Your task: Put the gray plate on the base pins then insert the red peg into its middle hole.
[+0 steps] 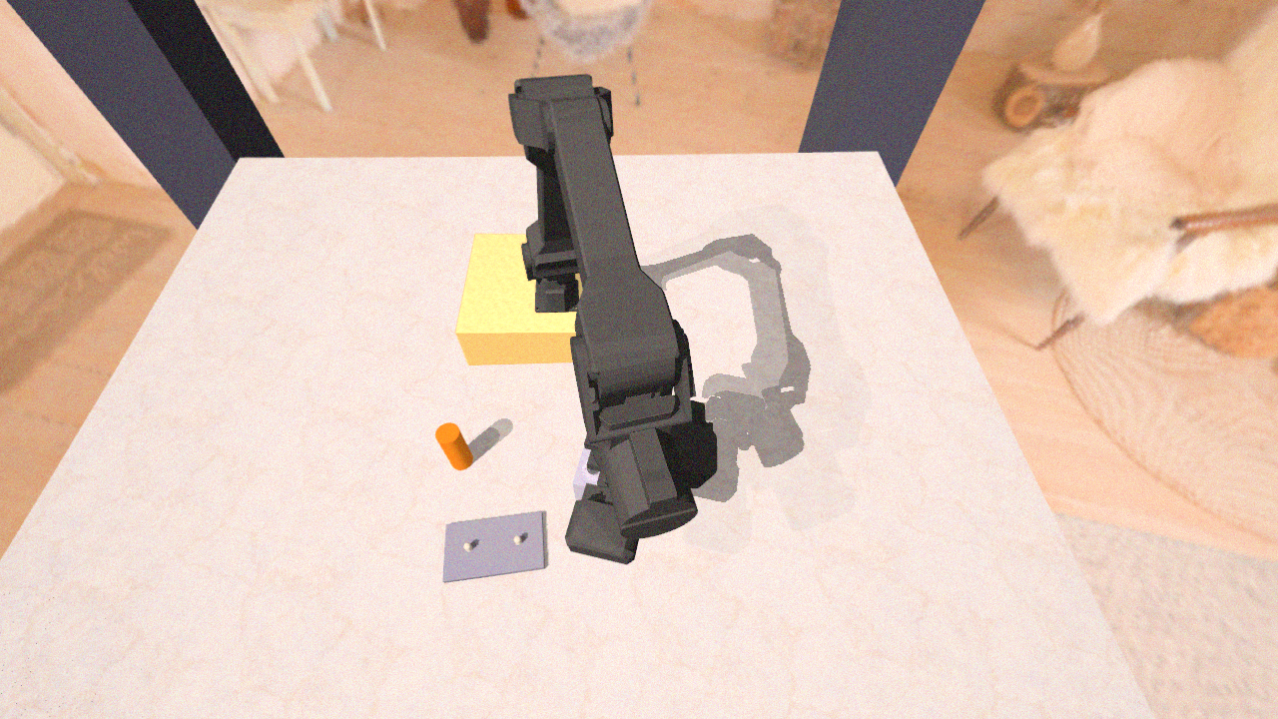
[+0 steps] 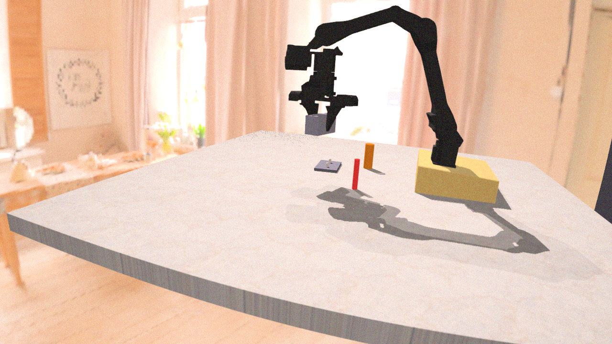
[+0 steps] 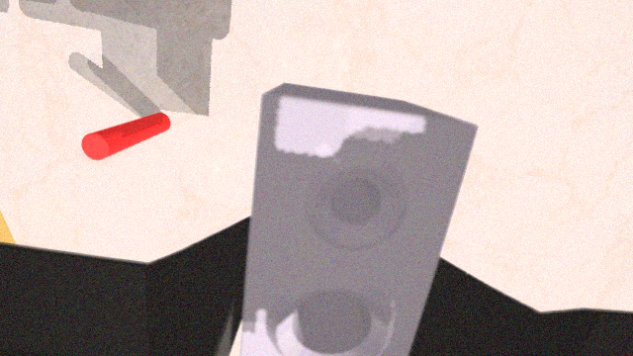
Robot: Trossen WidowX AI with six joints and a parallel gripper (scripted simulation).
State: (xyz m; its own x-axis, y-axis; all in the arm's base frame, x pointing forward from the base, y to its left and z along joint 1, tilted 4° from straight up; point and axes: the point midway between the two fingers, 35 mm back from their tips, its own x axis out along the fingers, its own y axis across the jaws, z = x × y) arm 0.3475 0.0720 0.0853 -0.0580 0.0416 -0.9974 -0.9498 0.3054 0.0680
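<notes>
Now: the base 160 mm to the right of my gripper tip and 130 mm below it. Round my gripper tip: gray plate: 30 mm above; orange cylinder: 210 mm to the right, 120 mm behind, 100 mm below; red peg: 110 mm behind, 100 mm below, 40 mm to the left.
</notes>
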